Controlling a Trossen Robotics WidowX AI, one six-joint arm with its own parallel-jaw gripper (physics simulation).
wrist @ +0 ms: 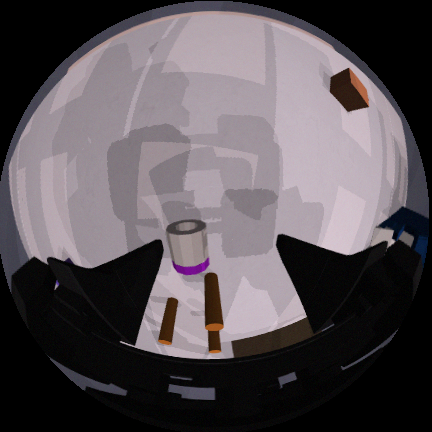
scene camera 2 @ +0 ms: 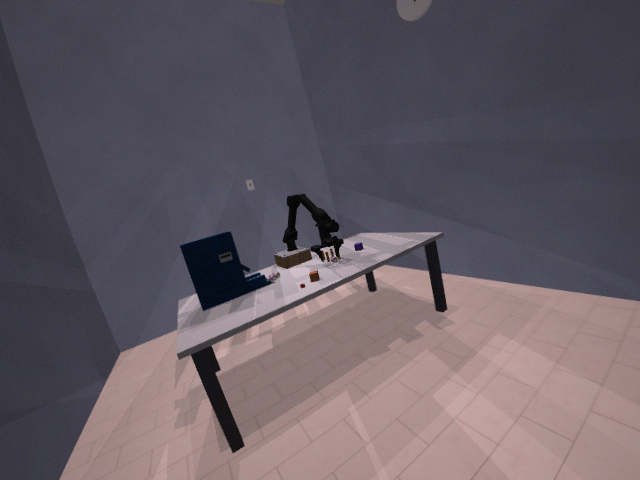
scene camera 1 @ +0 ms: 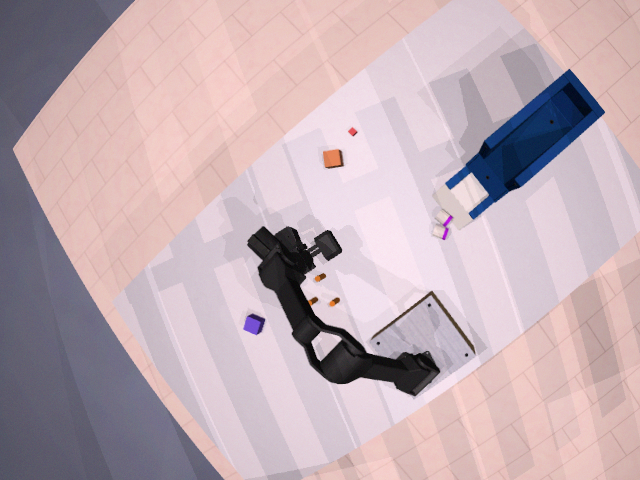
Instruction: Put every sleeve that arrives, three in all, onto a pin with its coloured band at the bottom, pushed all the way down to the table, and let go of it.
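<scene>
A whitish sleeve (wrist: 188, 245) with a purple band appears to lie on its side in the wrist view, between the finger tips and nearer the left one. Its open dark end faces away from the pins, its band end towards them. In the second scene view the sleeve (scene camera 2: 333, 259) is small and low by the pins. Orange-brown pins (scene camera 1: 334, 301) (wrist: 213, 302) stand upright; no sleeve sits on those I can see clearly. Two more sleeves (scene camera 1: 443, 217) (scene camera 1: 439, 231) lie at the chute mouth. My gripper (scene camera 1: 294, 242) (scene camera 2: 329, 251) (wrist: 220, 243) is open and empty, beside the pins; it partly hides that area.
A blue dispenser (scene camera 1: 581, 93) (scene camera 2: 209, 268) with a pale chute stands at one end of the table. My arm stands on a base box (scene camera 1: 413, 325) (scene camera 2: 293, 258). An orange cube (scene camera 1: 332, 158) (scene camera 2: 313, 276) (wrist: 348, 90), a small red cube (scene camera 1: 352, 131) and a purple cube (scene camera 1: 253, 324) (scene camera 2: 358, 246) lie around.
</scene>
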